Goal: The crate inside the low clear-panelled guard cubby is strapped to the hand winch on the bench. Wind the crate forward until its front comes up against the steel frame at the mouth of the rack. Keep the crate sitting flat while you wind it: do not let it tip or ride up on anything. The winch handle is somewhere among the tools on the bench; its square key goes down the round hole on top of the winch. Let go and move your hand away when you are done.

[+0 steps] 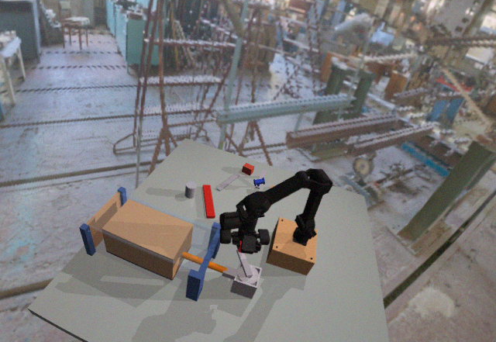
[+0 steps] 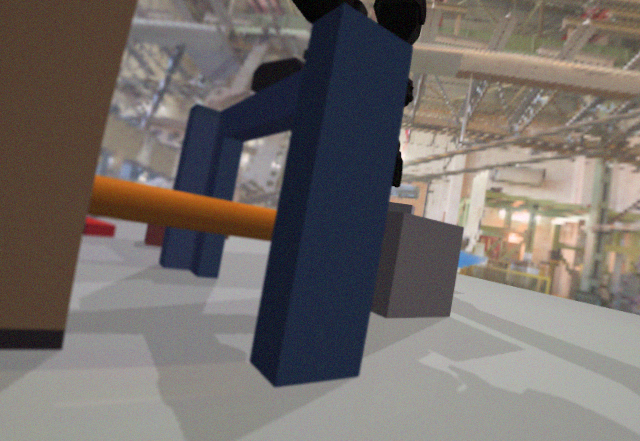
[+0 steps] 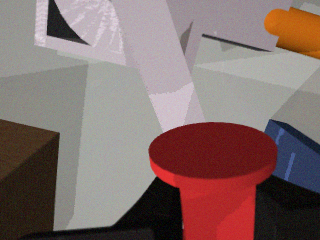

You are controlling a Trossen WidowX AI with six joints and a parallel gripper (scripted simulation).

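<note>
The winch handle with red knob is 2 cm behind my gripper tip, 3 cm to the left of it and 1 cm below it. Round my gripper tip: grey winch 8 cm behind, 7 cm to the left, 8 cm below; blue steel frame 10 cm ahead, 9 cm to the left, 1 cm below; red bar 26 cm ahead, 29 cm to the right, 11 cm below.
</note>
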